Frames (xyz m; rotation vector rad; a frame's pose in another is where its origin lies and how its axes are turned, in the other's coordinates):
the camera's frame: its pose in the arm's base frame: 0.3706 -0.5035 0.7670 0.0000 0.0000 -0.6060
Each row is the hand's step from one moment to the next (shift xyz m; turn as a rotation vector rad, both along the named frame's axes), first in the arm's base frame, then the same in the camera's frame.
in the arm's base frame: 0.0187 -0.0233 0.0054 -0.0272 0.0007 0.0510
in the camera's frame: 0.0286 -0.0085 0.0054 -0.0228 -0.0149 0.0510
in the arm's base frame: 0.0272 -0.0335 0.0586 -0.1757 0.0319 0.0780
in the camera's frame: 0.0414 -0.0120 0.0586 -0.1626 -0.0739 0.0780
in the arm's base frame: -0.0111 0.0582 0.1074 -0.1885 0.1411 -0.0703
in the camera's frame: -0.0423 0.0415 0.1074 -0.2353 0.0086 -0.0703
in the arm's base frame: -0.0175 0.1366 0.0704 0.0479 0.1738 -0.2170
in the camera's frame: -0.0922 0.1023 0.0704 -0.0596 0.1701 -0.2170
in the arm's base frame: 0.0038 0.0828 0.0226 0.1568 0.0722 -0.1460
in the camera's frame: -0.0440 0.0702 0.0226 0.0878 0.1487 -0.1460
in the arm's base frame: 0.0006 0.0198 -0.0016 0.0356 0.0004 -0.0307
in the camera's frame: -0.0108 0.0166 -0.0016 0.0290 0.0206 -0.0307
